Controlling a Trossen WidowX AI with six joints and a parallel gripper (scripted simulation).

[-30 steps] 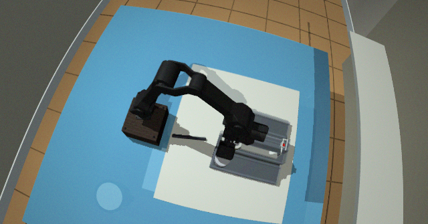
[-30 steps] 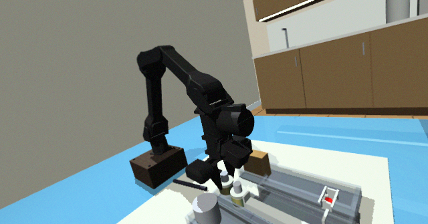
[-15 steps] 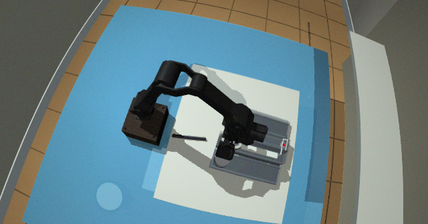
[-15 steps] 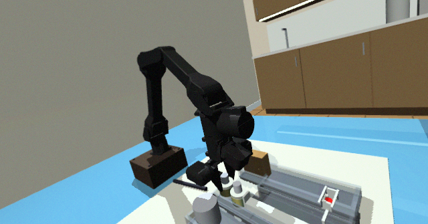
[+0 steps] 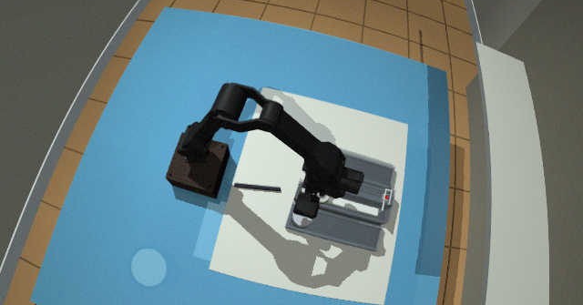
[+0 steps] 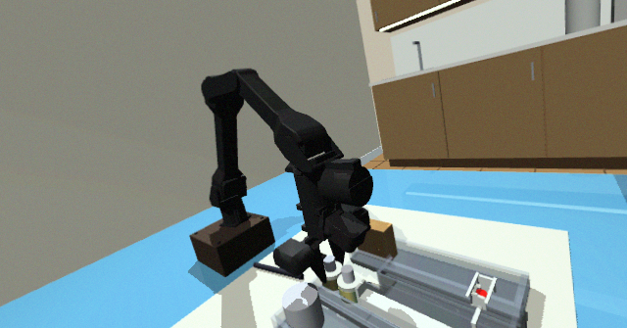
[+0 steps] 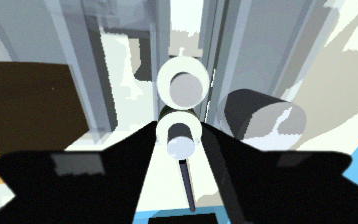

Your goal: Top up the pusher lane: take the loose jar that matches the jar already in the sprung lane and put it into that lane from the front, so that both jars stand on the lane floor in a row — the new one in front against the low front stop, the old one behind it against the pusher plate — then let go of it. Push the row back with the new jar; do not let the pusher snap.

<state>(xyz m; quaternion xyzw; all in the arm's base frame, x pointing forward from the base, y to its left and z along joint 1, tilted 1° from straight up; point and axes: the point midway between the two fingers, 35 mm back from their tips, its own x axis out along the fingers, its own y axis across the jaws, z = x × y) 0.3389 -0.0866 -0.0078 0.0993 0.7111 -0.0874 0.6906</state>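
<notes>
Right now my gripper tip is 80 mm to the left of the wide grey cylinder jar, 20 mm past it and 10 mm above it. Also, from my gripper tip: brown box: 120 mm to the left, 40 mm ahead; then grey pusher lane: 140 mm ahead, 20 mm to the right, 20 mm below; then thin dark rod: 150 mm behind, 30 mm below, 10 mm to the left.
</notes>
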